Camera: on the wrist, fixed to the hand. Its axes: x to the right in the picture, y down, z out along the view.
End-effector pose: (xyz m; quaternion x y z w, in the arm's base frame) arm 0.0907 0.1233 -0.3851 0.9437 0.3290 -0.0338 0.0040
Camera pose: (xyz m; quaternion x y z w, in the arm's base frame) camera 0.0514 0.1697 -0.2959 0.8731 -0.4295 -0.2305 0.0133
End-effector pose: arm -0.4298 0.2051 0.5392 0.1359 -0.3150 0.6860 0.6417
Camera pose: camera -0.3496 0.2509 0.4833 -0.0611 0.3803 -0.9170 0.1039
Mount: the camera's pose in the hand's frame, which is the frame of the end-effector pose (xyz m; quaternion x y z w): -0.0078 -0.0621 -0.0880 0.0813 -0.1941 0.6921 0.6905
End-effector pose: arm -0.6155 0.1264 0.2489 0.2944 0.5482 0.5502 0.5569
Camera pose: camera -0.6781 0.0811 0.1735 0.7347 0.1114 0.6636 0.0862
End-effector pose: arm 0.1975 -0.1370 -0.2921 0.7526 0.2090 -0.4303 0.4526
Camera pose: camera 0.1899 -0.0294 -0.2973 0.6175 -0.4994 -0.1469 0.5897
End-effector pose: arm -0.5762 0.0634 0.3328 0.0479 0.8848 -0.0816 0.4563
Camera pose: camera -0.6519 0.0189 0.3956 0.6667 0.4826 0.1782 0.5394
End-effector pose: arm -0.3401 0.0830 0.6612 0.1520 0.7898 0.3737 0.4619
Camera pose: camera -0.4037 -0.0030 0.6465 0.7617 0.3809 0.4840 0.2012
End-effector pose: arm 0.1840 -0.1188 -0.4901 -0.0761 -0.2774 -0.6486 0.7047
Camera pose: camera 0.1503 -0.1622 -0.5830 -0.3131 -0.3284 0.0772 0.8878
